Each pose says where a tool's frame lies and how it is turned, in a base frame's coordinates. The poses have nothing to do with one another.
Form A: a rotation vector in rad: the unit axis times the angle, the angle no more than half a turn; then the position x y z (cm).
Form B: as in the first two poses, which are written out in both.
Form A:
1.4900 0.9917 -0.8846 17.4 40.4 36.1
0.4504 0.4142 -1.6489 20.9 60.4 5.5
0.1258 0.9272 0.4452 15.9 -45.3 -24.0
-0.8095 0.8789 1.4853 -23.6 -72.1 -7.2
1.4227 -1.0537 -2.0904 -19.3 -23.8 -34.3
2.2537 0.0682 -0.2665 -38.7 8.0 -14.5
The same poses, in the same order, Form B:
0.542 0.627 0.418 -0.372 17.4 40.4 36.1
0.638 0.197 0.181 -0.722 20.9 60.4 5.5
0.869 0.060 0.443 0.213 15.9 -45.3 -24.0
0.579 -0.346 0.376 0.635 -23.6 -72.1 -7.2
0.200 0.509 -0.377 -0.748 -19.3 -23.8 -34.3
0.422 0.900 0.027 -0.106 -38.7 8.0 -14.5

